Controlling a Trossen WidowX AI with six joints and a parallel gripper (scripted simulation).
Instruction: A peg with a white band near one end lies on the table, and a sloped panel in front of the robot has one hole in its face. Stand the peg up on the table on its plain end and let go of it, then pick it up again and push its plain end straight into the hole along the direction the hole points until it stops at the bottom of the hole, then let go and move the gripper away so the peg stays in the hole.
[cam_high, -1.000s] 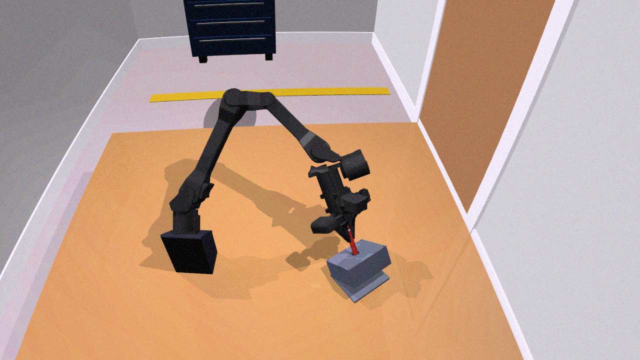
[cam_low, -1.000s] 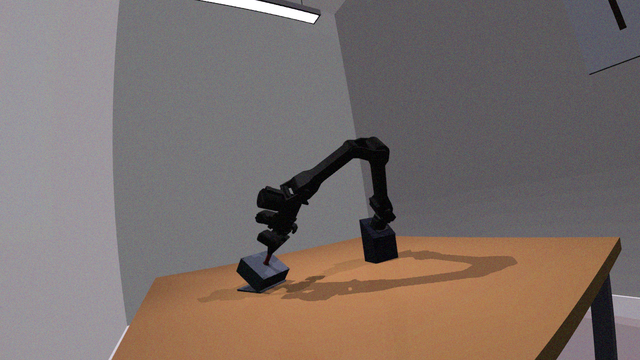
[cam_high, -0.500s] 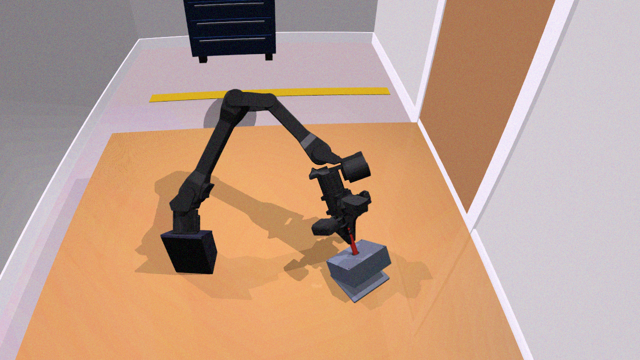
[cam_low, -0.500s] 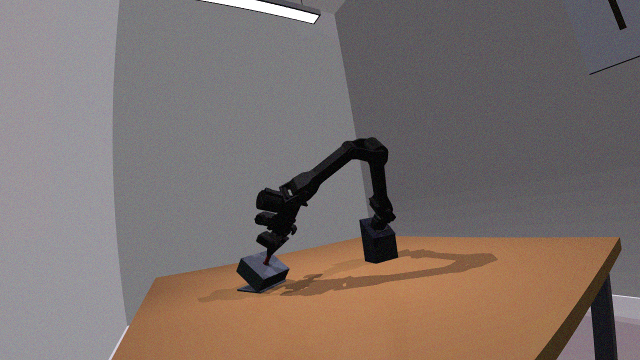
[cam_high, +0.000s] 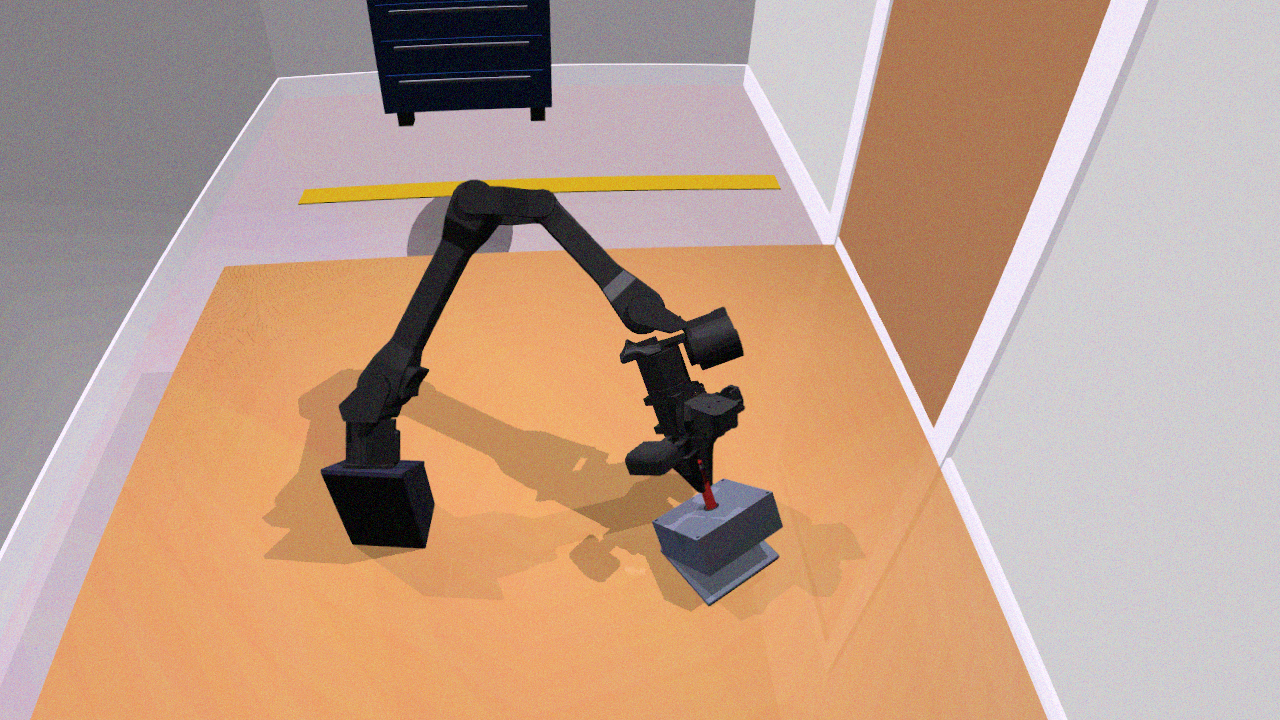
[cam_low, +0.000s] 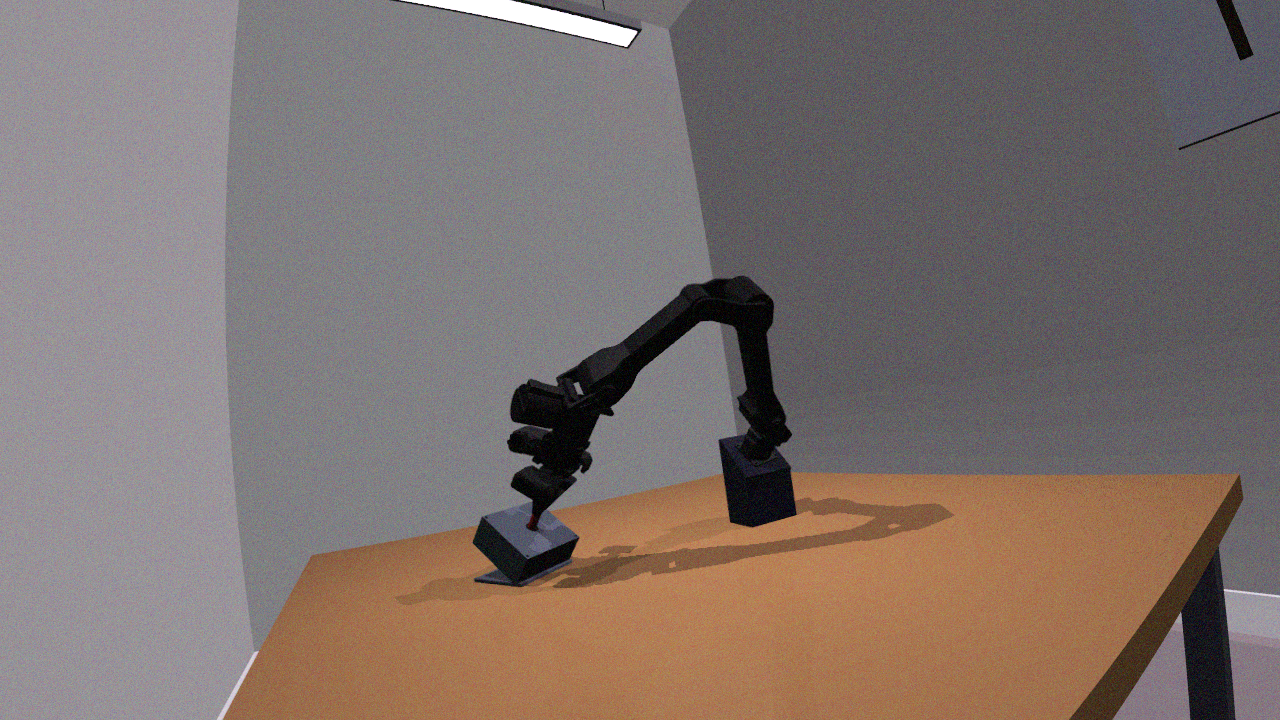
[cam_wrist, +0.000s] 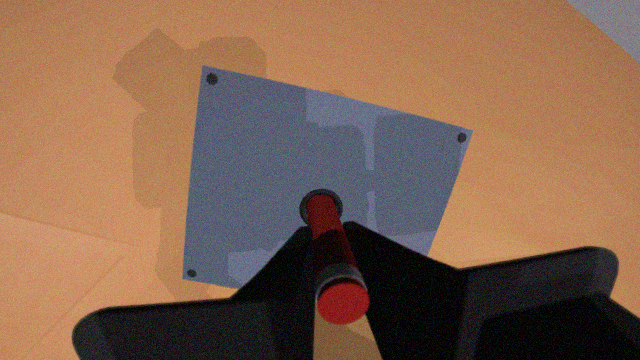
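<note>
The sloped grey panel lies 2 cm ahead of my gripper tip, 3 cm to the right of it and 5 cm below it. From my gripper tip the other things lie so: red peg: 1 cm to the left, 1 cm above.
</note>
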